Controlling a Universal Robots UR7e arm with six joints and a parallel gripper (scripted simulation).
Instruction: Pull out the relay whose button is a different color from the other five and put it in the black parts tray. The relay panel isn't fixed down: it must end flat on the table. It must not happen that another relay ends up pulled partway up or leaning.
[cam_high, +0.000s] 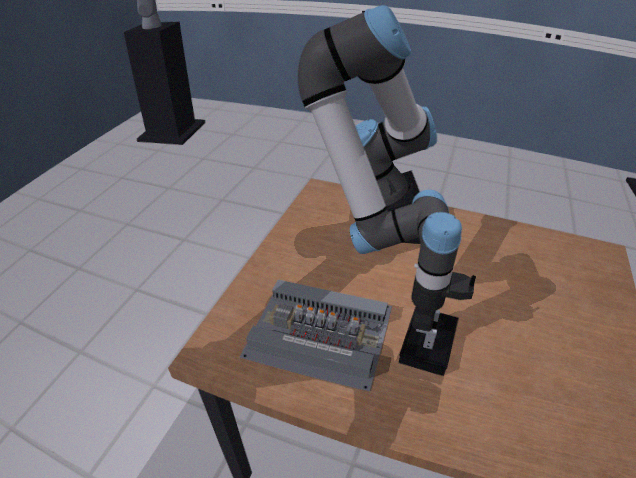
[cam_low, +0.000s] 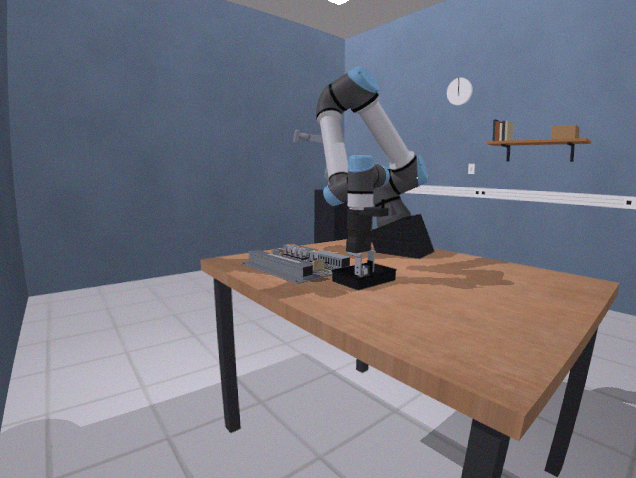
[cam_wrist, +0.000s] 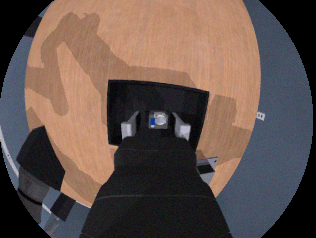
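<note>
My hand is 2 cm above the black parts tray. Also, from my hand: grey relay panel 2 cm ahead, 27 cm to the right, 2 cm below.
</note>
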